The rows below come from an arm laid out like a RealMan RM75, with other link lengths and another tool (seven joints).
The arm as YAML. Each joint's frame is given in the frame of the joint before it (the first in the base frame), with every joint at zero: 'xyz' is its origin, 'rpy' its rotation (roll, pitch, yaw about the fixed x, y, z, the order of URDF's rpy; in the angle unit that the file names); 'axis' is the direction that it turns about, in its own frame. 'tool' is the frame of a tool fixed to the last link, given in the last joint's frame.
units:
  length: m
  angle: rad
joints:
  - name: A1
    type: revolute
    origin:
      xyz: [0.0, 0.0, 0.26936]
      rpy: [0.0, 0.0, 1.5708]
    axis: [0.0, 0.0, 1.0]
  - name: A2
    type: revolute
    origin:
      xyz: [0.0, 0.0, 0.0]
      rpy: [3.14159, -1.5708, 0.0]
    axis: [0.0, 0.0, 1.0]
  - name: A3
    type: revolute
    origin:
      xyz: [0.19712, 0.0, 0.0]
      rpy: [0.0, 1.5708, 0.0]
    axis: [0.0, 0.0, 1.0]
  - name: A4
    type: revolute
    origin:
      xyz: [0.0, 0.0, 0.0]
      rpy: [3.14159, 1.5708, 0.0]
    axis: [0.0, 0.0, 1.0]
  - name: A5
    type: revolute
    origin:
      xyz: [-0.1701, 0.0, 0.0]
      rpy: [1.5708, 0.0, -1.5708]
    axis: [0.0, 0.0, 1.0]
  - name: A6
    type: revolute
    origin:
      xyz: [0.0, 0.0, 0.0]
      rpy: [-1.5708, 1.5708, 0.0]
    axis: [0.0, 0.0, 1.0]
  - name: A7
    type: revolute
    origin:
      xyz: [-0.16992, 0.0, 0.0]
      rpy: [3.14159, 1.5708, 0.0]
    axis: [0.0, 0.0, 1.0]
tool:
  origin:
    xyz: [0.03, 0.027, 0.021]
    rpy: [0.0, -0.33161, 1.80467]
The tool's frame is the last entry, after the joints.
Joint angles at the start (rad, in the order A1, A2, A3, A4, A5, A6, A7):
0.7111 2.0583 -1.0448 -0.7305 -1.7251 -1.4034 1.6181
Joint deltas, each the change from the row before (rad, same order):
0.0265 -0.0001 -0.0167 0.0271 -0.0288 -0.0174 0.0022
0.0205 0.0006 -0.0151 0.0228 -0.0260 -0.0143 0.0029
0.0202 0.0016 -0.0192 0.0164 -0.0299 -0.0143 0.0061
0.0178 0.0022 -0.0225 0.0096 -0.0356 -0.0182 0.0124
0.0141 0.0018 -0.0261 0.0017 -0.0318 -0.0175 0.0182
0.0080 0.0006 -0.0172 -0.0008 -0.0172 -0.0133 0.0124
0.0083 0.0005 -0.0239 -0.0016 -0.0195 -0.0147 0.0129
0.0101 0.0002 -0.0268 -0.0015 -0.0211 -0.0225 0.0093
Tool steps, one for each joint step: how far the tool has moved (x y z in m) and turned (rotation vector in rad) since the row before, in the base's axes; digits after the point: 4 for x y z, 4 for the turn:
-0.0012 -0.0064 -0.0091 -0.0504 -0.0305 0.0222
0.0003 -0.0062 -0.0076 -0.0438 -0.0283 0.0163
0.0005 -0.0066 -0.0073 -0.0448 -0.0348 0.0203
0.0017 -0.0079 -0.0068 -0.0494 -0.0419 0.0209
0.0020 -0.0075 -0.0053 -0.0461 -0.0422 0.0185
0.0011 -0.0049 -0.0026 -0.0293 -0.0250 0.0116
0.0019 -0.0059 -0.0030 -0.0340 -0.0321 0.0157
0.0020 -0.0072 -0.0028 -0.0416 -0.0351 0.0240

